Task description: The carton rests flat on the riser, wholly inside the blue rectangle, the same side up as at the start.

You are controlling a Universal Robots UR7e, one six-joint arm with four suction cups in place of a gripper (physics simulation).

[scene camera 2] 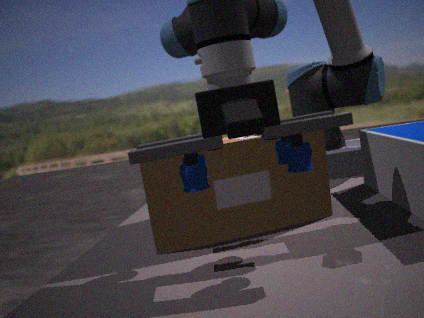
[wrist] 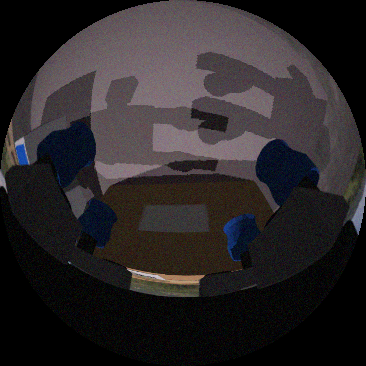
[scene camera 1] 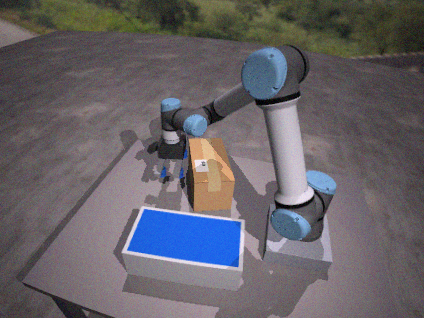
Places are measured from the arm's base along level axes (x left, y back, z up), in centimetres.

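Pixels of known places: end effector, tool point: (scene camera 2: 246, 174) (wrist: 170, 194) (scene camera 1: 173, 165).
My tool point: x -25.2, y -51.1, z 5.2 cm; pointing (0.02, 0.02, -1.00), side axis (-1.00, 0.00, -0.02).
For each thing: its middle in the pictures, then the offset to it from my tool point.
- brown carton, body centre: (scene camera 2: 231, 182) (wrist: 178, 241) (scene camera 1: 208, 172) dz -3.7, dx -1.5, dy +15.1 cm
- white riser, body centre: (scene camera 1: 187, 247) (wrist: 49, 187) dz -5.5, dx +37.1, dy +9.8 cm
- blue rectangle, body centre: (scene camera 1: 186, 236) dz +0.5, dx +37.1, dy +9.8 cm
The brown carton (scene camera 1: 214, 196) (scene camera 2: 300, 200) (wrist: 172, 252) stands flat on the table, taped top upward, beyond the riser. The white riser (scene camera 1: 182, 268) (scene camera 2: 382, 172) has a blue rectangle (scene camera 1: 185, 237) (scene camera 2: 406, 131) (wrist: 21, 154) on top, with nothing on it. My gripper (scene camera 1: 172, 172) (scene camera 2: 245, 167) (wrist: 174, 196) is open: its four blue cups point down beside the carton's long side that bears a grey label, lower than its top edge. No cup sits on the carton's top. Whether a cup's side touches the carton is too close to tell.
The arm's base stands on a grey block (scene camera 1: 300, 250) to the right of the riser and the carton in scene camera 1. The arm reaches over behind the carton. The table's left edge runs beyond the gripper. Shadows of the arm and cups lie on the table.
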